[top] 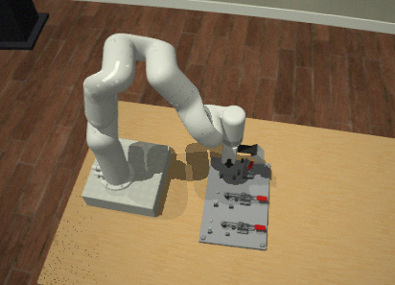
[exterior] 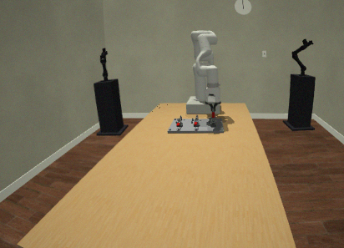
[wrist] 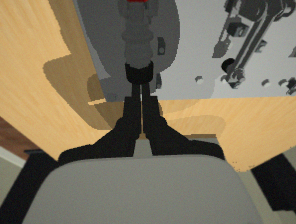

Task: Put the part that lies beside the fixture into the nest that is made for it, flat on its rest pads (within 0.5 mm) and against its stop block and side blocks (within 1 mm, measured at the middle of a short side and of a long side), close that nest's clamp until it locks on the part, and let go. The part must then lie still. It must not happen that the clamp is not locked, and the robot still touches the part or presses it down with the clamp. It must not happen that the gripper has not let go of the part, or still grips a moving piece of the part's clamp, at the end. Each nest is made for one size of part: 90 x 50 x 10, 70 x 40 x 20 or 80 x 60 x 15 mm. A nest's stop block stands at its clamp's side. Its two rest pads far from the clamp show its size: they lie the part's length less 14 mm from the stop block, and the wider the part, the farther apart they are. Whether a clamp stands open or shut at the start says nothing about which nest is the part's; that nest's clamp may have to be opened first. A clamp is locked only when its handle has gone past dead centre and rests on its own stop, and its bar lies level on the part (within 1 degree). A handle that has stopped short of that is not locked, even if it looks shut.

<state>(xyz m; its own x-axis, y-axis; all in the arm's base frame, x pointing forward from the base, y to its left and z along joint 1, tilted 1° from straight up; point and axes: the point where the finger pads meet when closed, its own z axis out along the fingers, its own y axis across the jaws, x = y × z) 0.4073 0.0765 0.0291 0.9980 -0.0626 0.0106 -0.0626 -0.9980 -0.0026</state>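
The grey block part lies 70 mm below my hand. From my hand the other things lie so: grey fixture plate: 110 mm to the right, 100 mm below, 40 mm ahead.
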